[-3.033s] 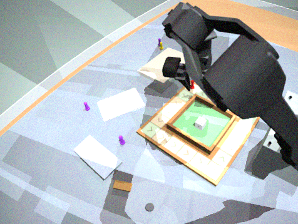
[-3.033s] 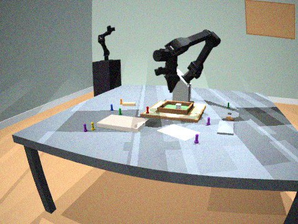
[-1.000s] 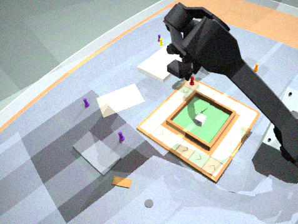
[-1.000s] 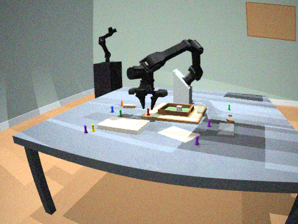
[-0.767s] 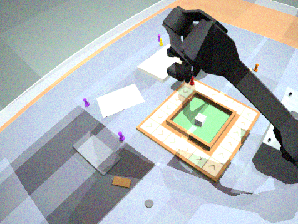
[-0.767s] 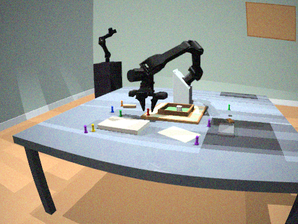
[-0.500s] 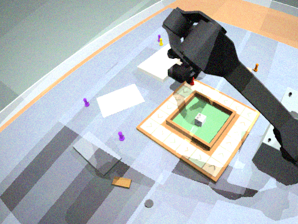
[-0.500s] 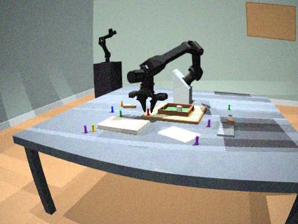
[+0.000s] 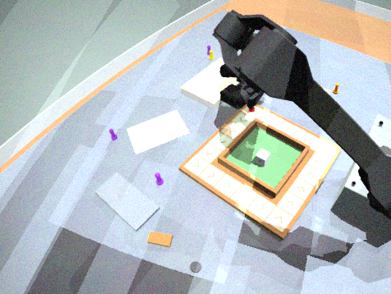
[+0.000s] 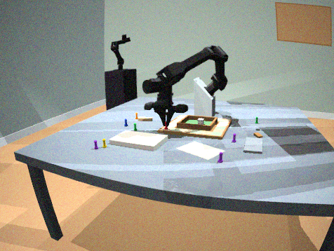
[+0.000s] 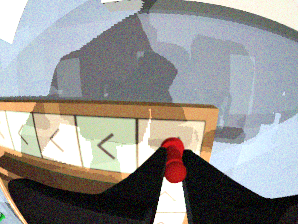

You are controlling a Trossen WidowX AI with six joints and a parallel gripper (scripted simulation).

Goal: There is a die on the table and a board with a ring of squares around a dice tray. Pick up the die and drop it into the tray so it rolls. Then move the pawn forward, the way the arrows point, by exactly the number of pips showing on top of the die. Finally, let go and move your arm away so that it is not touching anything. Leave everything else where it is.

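My gripper tip is now 12 cm past the white die and 12 cm to the right of it. Also, from my gripper tip: white slab: 16 cm ahead, 5 cm to the right, 2 cm below; green dice tray: 12 cm behind, 11 cm to the left, 2 cm below; red pawn: right at my gripper tip.
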